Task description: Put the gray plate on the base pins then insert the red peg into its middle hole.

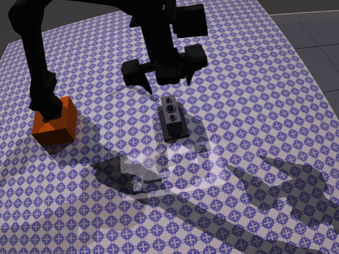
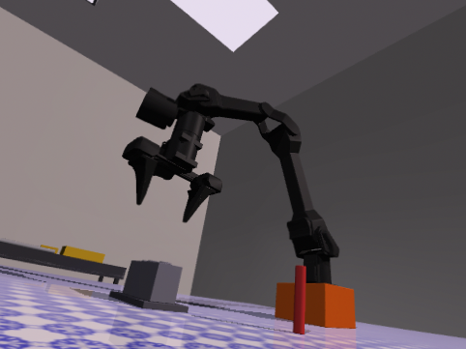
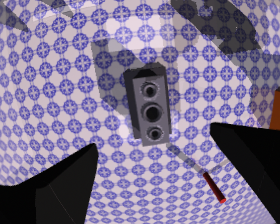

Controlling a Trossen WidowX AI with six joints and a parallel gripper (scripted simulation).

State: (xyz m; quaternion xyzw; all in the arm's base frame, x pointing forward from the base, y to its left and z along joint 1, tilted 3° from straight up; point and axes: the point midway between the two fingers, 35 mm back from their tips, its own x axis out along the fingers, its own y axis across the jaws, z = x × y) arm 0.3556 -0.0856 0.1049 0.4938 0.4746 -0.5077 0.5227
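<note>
The red peg is 12 cm behind my gripper tip, 19 cm to the left of it and 10 cm below it. Also, from my gripper tip: gray plate 1 cm behind, 9 cm below; then dark base 1 cm behind, 13 cm below.
</note>
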